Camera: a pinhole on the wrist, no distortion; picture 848 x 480 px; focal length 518.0 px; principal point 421.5 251.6 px. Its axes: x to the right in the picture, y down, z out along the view. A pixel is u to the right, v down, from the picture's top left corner.
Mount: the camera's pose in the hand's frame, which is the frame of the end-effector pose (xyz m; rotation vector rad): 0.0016 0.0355 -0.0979 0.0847 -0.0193 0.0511
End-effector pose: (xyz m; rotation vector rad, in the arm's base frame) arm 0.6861 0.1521 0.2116 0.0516 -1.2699 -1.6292
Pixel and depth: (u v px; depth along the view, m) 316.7 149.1 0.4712
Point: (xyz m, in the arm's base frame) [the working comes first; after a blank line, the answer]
In the camera's frame: -0.0953 -0.0932 0.4712

0.4575 0.4637 0.2466
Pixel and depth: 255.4 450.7 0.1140
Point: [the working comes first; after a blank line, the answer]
In the camera's frame: -0.0366 0.0438 0.1140

0.7394 0.1985 0.2496
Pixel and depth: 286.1 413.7 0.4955
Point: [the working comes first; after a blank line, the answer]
In the camera's frame: -0.1295 0.1551 0.4955

0.6180 0.5483 0.4212
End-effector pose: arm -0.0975 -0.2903 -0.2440 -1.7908 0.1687 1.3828
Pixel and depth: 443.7 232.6 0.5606
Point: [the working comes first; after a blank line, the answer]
In the camera's frame: 0.0240 -0.0206 0.5606

-0.4101 0.0479 -0.2567
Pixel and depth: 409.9 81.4 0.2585
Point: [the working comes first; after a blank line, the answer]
In the camera's frame: -0.0058 -0.0849 0.2585

-0.1707 -0.1432 -0.2076
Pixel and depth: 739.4 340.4 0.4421
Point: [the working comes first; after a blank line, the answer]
In the camera's frame: 0.2713 0.0758 0.4421

-0.3072 -0.0078 -0.5228
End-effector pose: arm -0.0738 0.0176 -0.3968 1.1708 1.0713 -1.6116
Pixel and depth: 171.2 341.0 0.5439
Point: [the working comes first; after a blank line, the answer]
In the camera's frame: -0.2628 0.0939 0.5439

-0.0598 -0.3851 -0.0545
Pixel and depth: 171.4 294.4 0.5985
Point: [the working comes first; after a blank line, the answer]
In the camera's frame: -0.2890 0.0495 0.5985

-0.1145 -0.4156 -0.0131
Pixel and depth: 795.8 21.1 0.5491
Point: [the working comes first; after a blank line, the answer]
In the camera's frame: 0.3968 -0.2443 0.5491

-0.4807 -0.3942 -0.6646
